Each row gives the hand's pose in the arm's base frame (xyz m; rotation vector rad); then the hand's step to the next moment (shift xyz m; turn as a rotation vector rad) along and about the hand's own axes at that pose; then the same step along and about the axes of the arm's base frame.
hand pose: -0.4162 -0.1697 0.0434 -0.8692 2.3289 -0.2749
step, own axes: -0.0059 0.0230 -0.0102 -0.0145 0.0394 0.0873
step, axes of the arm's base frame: -0.0148 0.0211 0.0018 0.0427 0.0414 -0.0765
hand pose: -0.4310 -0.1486 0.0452 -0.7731 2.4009 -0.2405
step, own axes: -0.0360 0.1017 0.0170 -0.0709 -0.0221 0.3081
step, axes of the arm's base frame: -0.0145 0.1039 -0.0305 0.2396 0.0264 -0.2058
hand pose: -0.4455 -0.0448 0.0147 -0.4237 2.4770 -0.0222
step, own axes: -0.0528 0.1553 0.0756 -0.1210 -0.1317 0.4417
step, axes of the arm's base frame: 0.0381 0.1697 -0.0485 0.3877 -0.0511 -0.2723
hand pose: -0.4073 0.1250 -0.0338 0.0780 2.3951 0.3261
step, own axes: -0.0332 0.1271 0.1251 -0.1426 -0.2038 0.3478
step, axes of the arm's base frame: 0.1035 0.1446 -0.0359 0.3440 -0.1438 -0.2093
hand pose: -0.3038 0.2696 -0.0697 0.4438 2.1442 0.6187
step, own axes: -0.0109 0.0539 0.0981 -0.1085 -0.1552 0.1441
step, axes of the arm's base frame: 0.0905 0.0652 -0.0140 0.1647 -0.1425 -0.0960
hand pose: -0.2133 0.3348 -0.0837 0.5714 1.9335 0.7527
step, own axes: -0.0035 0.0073 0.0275 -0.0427 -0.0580 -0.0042
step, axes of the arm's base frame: 0.0267 0.0101 -0.0026 0.0105 -0.0700 -0.0137
